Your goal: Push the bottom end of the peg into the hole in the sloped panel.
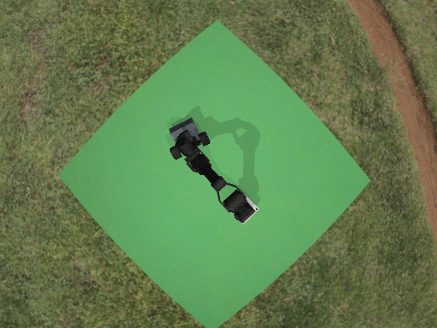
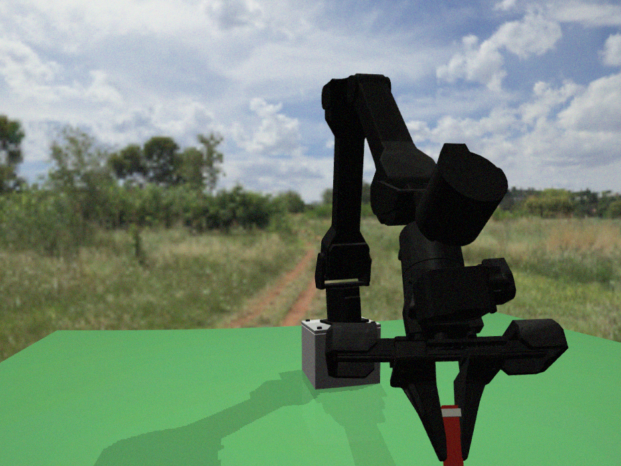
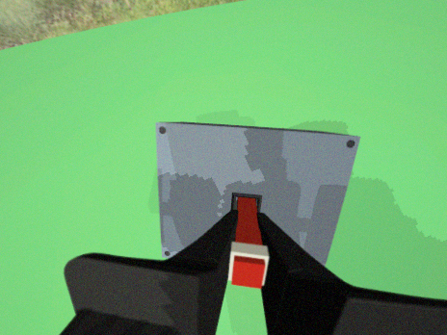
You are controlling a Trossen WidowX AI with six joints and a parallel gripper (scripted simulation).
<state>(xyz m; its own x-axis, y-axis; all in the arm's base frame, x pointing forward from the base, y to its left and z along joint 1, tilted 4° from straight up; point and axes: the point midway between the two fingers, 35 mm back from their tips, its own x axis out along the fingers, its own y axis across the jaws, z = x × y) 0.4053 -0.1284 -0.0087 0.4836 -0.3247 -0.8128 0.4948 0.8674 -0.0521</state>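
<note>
My gripper tip is now 20 mm short of the panel, 10 mm to the left of it and 40 mm above it. The rest, counted from my gripper tip: red square peg (10 mm behind, 10 mm to the left, 10 mm above).
</note>
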